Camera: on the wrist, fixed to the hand. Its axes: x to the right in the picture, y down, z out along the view.
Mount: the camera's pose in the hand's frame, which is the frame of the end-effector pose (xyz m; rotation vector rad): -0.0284 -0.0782 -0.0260 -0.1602 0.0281 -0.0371
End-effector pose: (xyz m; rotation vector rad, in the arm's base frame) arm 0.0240 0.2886 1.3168 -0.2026 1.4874 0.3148
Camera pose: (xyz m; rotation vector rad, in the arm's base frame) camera 0.0236 0.2041 1.3384 -0.3635 1.4851 0.4030
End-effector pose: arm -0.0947 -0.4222 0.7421 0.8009 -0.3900 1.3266
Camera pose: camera -0.0313 -0.4264 0.6824 0.6523 -0.4512 1.2539
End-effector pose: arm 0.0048 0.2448 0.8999 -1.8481 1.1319 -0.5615
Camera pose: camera 0.0095 0.2741 0.9818 -2.0072 1.1929 -0.5324
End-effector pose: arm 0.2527 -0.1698 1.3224 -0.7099 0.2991 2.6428
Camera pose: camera 0.3193 -0.1158 1.3070 -0.7956 0.0813 2.6446
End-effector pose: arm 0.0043 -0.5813 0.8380 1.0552 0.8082 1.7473
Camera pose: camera 0.0155 -0.5806 0.7516 0.9055 0.6883 1.7674
